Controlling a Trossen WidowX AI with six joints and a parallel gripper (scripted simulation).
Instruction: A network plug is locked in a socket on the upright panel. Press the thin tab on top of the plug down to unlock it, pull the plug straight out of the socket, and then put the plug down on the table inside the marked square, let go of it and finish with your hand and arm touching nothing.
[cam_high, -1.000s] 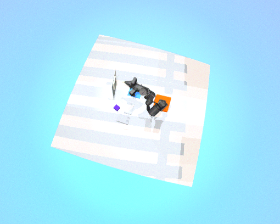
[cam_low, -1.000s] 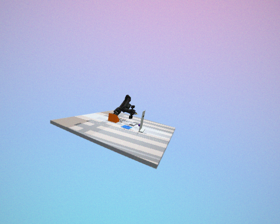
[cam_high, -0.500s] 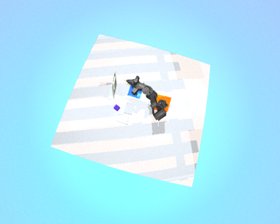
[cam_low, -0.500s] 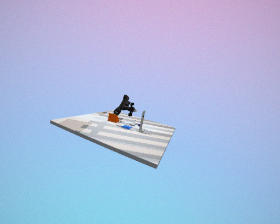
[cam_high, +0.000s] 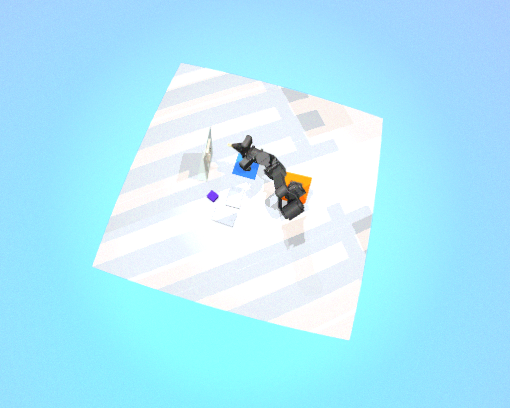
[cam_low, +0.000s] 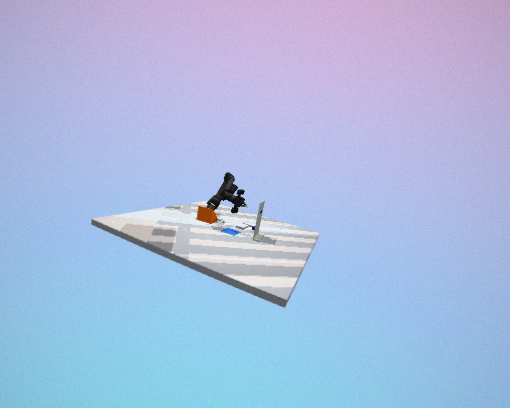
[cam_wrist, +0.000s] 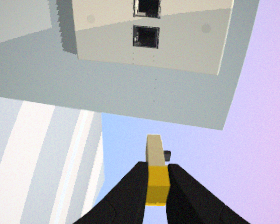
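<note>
Now: the blue marked square 8 cm behind my gripper tip, 1 cm to the right of it and 22 cm below it. Also, from my gripper tip: yellow network plug right at my gripper tip; purple cube 5 cm ahead, 19 cm to the left, 20 cm below; cream panel 11 cm ahead, 4 cm to the left, 10 cm below.
</note>
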